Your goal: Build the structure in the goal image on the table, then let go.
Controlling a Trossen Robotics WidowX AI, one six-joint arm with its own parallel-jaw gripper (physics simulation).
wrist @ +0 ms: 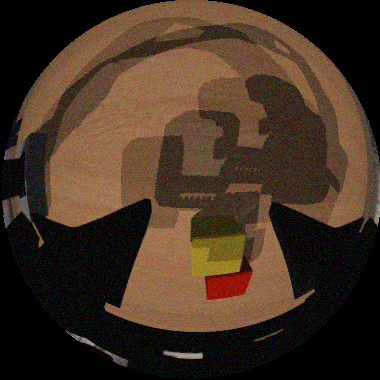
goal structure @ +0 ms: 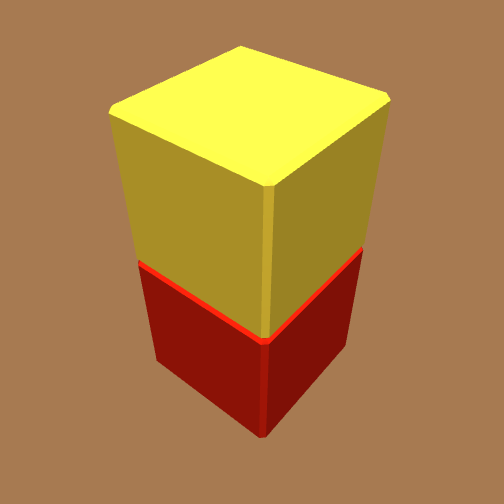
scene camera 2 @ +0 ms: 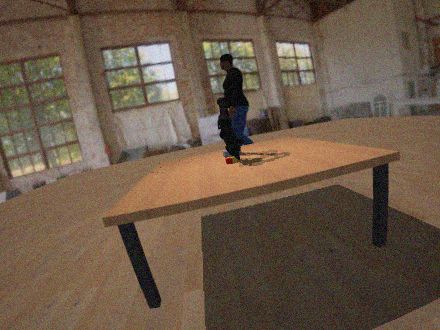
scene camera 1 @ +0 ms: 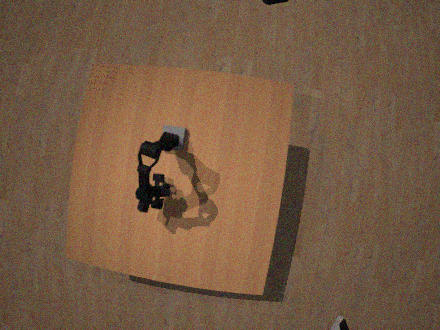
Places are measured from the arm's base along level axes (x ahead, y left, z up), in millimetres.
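Where they show: gripper, between the fingertips: [wrist: 214, 207] [scene camera 2: 237, 159]; arm's base, origin of its link: [wrist: 20, 175] [scene camera 1: 172, 140].
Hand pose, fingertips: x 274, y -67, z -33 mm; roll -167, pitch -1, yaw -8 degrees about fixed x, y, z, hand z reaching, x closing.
Observation:
Things, the pixels of their top centre, and the offset from my fingertips. Level surfaces: height alone.
- yellow block, centre of its top: [wrist: 218, 258] 2 mm back, 26 mm right, 23 mm up
- red block, centre of its top: [wrist: 228, 287] [scene camera 2: 228, 158] 7 mm ahead, 61 mm right, 23 mm up
- wooden table, height of its surface: 10 mm down
A yellow block [wrist: 218, 254] lies between and below my spread fingers in the wrist view, its far face in shadow. A red block [wrist: 227, 286] [scene camera 2: 229, 160] shows just nearer the bottom of the wrist view, partly covered by the yellow one; I cannot tell whether they touch or how they are stacked. In scene camera 2 the blocks are tiny, at the foot of the arm. My gripper [wrist: 214, 207] [scene camera 1: 162, 191] is open and empty, with one finger on each side of the yellow block and a gap at both sides. In scene camera 1 it hides the blocks.
The wooden table [scene camera 1: 235, 200] [scene camera 2: 180, 187] carries the arm on its grey base plate [scene camera 1: 172, 129]. Shadows of the arm fall over the table around the blocks. A person [scene camera 2: 234, 90] in a black top and blue trousers stands behind the table.

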